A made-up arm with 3 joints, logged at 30 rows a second.
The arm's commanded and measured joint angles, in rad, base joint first. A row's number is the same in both.
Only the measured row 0 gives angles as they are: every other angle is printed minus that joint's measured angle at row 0.
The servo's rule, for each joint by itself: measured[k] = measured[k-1] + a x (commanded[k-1-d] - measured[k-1]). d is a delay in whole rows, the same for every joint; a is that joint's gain. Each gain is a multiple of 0.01, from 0.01 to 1. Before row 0 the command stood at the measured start. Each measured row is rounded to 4 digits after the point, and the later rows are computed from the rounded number. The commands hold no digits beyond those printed.
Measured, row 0:
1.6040, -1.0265, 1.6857
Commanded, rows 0 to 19:
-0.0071, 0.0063, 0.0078
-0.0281, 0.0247, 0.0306
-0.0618, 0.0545, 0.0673
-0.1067, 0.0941, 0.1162
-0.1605, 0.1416, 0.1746
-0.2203, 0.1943, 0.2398
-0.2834, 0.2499, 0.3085
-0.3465, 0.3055, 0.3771
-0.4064, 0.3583, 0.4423
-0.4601, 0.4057, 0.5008
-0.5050, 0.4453, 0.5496
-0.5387, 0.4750, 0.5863
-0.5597, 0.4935, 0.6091
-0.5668, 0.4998, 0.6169
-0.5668, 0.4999, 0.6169
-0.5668, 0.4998, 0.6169
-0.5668, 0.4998, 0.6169
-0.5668, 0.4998, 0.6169
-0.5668, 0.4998, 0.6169
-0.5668, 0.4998, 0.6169
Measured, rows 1 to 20:
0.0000, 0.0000, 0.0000
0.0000, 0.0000, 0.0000
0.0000, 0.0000, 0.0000
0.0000, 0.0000, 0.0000
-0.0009, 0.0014, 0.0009
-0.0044, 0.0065, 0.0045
-0.0119, 0.0171, 0.0120
-0.0242, 0.0340, 0.0245
-0.0419, 0.0577, 0.0425
-0.0651, 0.0878, 0.0662
-0.0935, 0.1235, 0.0953
-0.1264, 0.1635, 0.1291
-0.1628, 0.2064, 0.1667
-0.2014, 0.2502, 0.2068
-0.2409, 0.2931, 0.2479
-0.2796, 0.3331, 0.2885
-0.3160, 0.3684, 0.3270
-0.3486, 0.3973, 0.3618
-0.3770, 0.4199, 0.3924
-0.4017, 0.4375, 0.4193
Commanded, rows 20 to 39:
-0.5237, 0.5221, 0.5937
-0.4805, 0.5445, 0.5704
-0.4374, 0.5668, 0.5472
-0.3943, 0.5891, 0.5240
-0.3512, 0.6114, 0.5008
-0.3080, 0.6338, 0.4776
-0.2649, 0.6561, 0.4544
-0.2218, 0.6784, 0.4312
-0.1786, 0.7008, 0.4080
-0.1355, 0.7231, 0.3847
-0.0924, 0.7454, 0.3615
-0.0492, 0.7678, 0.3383
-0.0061, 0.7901, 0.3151
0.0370, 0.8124, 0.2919
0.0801, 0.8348, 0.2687
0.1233, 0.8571, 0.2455
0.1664, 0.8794, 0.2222
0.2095, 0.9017, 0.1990
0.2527, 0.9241, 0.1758
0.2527, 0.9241, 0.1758
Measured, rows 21 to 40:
-0.4232, 0.4512, 0.4430
-0.4419, 0.4619, 0.4639
-0.4581, 0.4702, 0.4823
-0.4722, 0.4767, 0.4985
-0.4789, 0.4867, 0.5099
-0.4791, 0.4994, 0.5172
-0.4737, 0.5142, 0.5208
-0.4634, 0.5307, 0.5212
-0.4488, 0.5485, 0.5188
-0.4305, 0.5673, 0.5139
-0.4090, 0.5868, 0.5068
-0.3847, 0.6070, 0.4977
-0.3579, 0.6276, 0.4869
-0.3290, 0.6486, 0.4746
-0.2982, 0.6699, 0.4610
-0.2658, 0.6914, 0.4463
-0.2320, 0.7131, 0.4306
-0.1970, 0.7349, 0.4140
-0.1610, 0.7569, 0.3966
-0.1240, 0.7789, 0.3785

